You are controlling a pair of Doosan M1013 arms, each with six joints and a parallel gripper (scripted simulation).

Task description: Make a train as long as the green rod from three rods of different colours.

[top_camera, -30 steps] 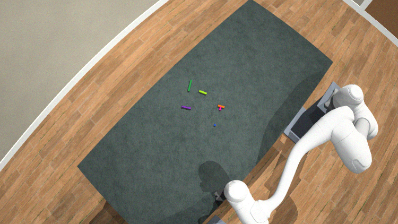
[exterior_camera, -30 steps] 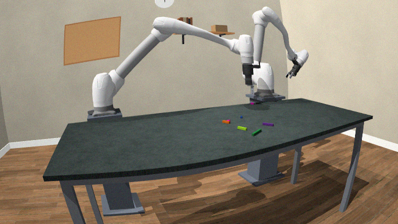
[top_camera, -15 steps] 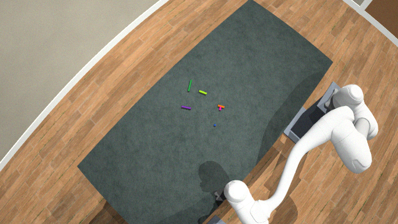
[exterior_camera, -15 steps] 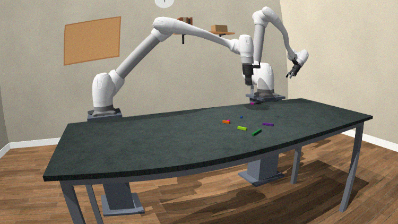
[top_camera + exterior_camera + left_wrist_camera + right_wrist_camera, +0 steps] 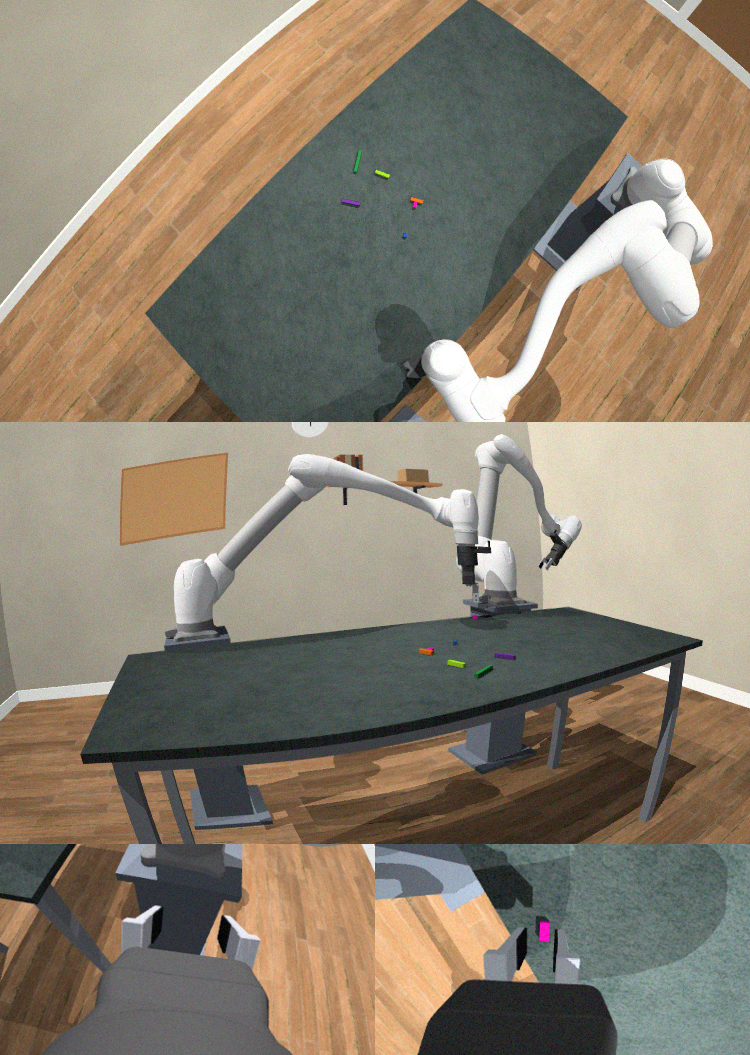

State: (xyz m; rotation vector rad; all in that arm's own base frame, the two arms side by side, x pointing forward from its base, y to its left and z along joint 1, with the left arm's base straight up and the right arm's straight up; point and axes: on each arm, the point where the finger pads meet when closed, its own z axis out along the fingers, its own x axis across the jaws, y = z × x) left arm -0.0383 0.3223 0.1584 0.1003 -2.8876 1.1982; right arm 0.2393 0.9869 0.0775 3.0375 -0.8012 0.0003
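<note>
The blue rod lies 310 mm ahead of my right hand, 290 mm to the right of it and 70 mm below it. The rest, counted from my right hand: orange rod (350 mm ahead, 400 mm to the right, 70 mm below); then purple rod (520 mm ahead, 260 mm to the right, 70 mm below); then lime rod (500 mm ahead, 400 mm to the right, 70 mm below).
</note>
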